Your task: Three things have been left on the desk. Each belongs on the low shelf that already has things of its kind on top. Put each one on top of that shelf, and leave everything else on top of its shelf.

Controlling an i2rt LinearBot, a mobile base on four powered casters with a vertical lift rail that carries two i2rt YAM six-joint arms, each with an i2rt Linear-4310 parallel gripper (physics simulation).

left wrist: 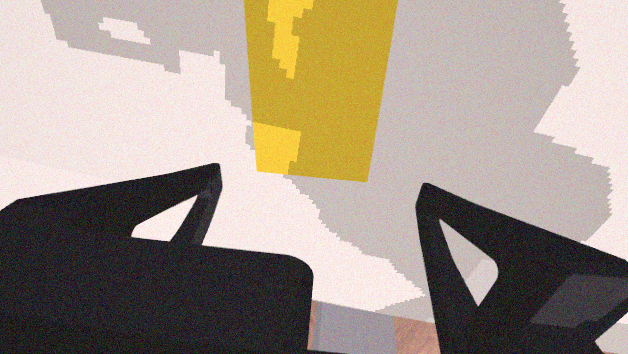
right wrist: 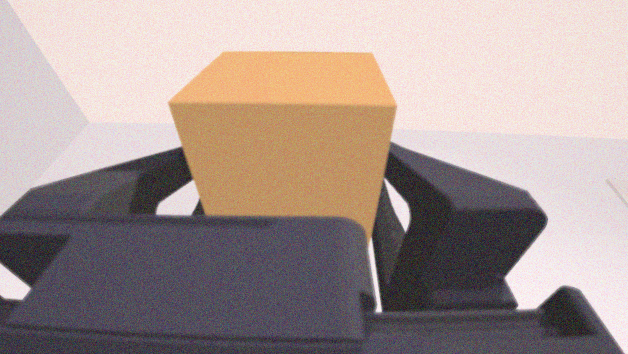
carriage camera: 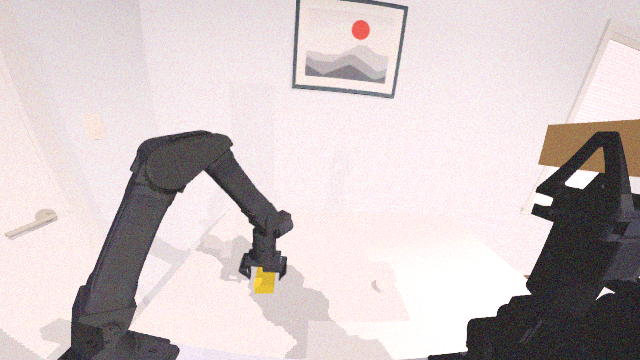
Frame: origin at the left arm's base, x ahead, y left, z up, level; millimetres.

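Seen in the pictures: left gripper, fingertip midpoint: (left wrist: 319, 184) (carriage camera: 264, 278); right gripper, fingertip midpoint: (right wrist: 297, 144) (carriage camera: 626, 134); left arm's base at its link origin: (carriage camera: 119, 359).
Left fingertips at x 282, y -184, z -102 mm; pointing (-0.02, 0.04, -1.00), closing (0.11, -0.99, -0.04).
Observation:
Pixels of each thing's top centre, then the offset from my left fingertips to it. "spot": a spot on its surface instead. Level surfaces: height alone.
- yellow block at its top centre: (left wrist: 315, 86) (carriage camera: 265, 272) 39 mm ahead, 11 mm left, 21 mm down
- pale desk at its surface level: 66 mm down
- orange block at its top centre: (right wrist: 301, 130) (carriage camera: 628, 119) 236 mm back, 456 mm right, 552 mm up
- brown-orange face at a spot on its surface: (carriage camera: 570, 145) spot: 218 mm back, 426 mm right, 517 mm up
- small pale round thing at its top centre: (carriage camera: 382, 284) 33 mm ahead, 419 mm right, 42 mm down
- Reddish floor at its surface level: 786 mm down
A yellow block (carriage camera: 264, 281) (left wrist: 322, 90) rests on the pale desk (carriage camera: 200, 310) (left wrist: 125, 115), partly in shadow. My left gripper (carriage camera: 263, 274) (left wrist: 319, 184) points down directly over it and is open. In the left wrist view the block's near end lies between the fingertips, with a gap on each side, and its far end is cut off. My right gripper (right wrist: 297, 144) is shut on an orange block (right wrist: 290, 150) and holds it up in front of a pale wall. A brown-orange face (carriage camera: 570, 145) behind the right gripper's finger appears to be that block. The low shelves do not show.
A small pale round thing (carriage camera: 377, 285) sits on the desk toward the right, hard to make out. A framed picture (carriage camera: 350, 50) hangs on the back wall. A window (carriage camera: 612, 75) is at the right. Reddish floor (left wrist: 415, 335) and a grey strip (left wrist: 355, 327) show beyond the desk edge.

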